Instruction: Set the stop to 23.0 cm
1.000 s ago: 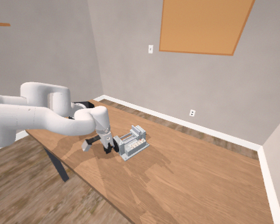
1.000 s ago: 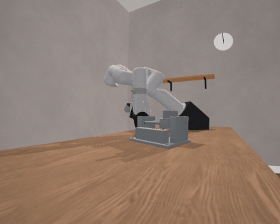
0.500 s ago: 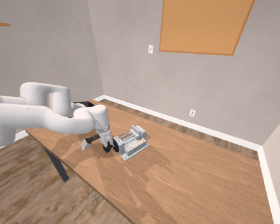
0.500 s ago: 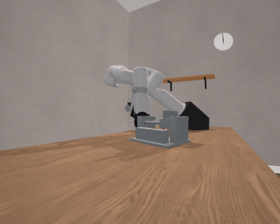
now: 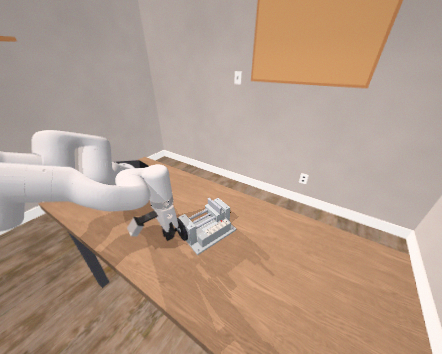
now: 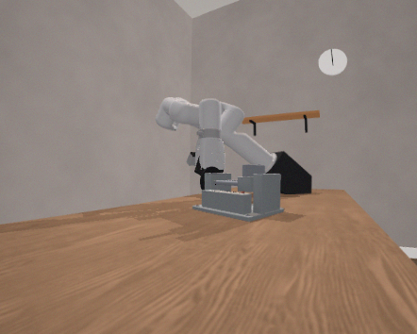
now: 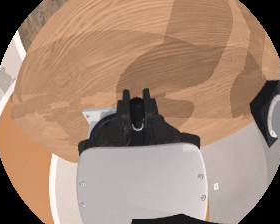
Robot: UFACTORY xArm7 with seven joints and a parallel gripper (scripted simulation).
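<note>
Right now the handwheel is 2 cm ahead of my hand and 2 cm to the left of it. From my hand the other things lie so: sliding stop block: 16 cm ahead, 13 cm to the left, 3 cm above.
</note>
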